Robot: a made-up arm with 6 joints.
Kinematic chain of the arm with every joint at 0, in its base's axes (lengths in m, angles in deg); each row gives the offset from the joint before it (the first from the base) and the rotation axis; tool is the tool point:
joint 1: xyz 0 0 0.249 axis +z
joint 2: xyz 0 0 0 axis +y
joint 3: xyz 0 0 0.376 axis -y
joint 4: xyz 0 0 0 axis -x
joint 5: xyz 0.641 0 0 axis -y
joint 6: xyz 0 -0.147 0 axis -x
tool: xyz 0 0 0
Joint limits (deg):
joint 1: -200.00..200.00
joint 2: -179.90..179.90
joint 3: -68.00..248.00
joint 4: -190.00..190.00
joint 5: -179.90..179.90
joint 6: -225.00..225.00
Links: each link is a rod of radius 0.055 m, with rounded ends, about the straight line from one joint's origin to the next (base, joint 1, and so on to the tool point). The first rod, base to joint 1, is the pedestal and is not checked.
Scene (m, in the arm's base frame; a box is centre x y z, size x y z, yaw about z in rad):
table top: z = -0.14
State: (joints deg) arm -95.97 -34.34 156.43 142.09 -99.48 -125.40
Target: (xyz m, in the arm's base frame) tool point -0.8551 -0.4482 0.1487
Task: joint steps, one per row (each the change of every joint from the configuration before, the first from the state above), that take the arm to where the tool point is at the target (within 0.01 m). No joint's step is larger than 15 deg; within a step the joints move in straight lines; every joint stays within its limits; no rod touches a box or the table.
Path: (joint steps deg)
1: 14.36 -3.92 -3.91 -1.33 0.00 0.00
2: 14.37 -3.92 -3.91 -1.32 0.00 0.00
3: 14.36 -3.92 -3.91 -1.33 0.00 0.00
4: 14.36 -3.92 -3.91 -1.32 0.00 0.00
5: 14.36 -3.92 -3.91 -1.33 0.00 0.00
6: 14.37 -3.92 -3.90 -1.33 0.00 0.00
7: 14.36 -3.92 -3.91 -1.32 0.00 0.00
8: 14.36 -3.92 -3.91 -1.33 0.00 0.00
9: 14.37 -3.92 -3.91 -1.32 0.00 0.00

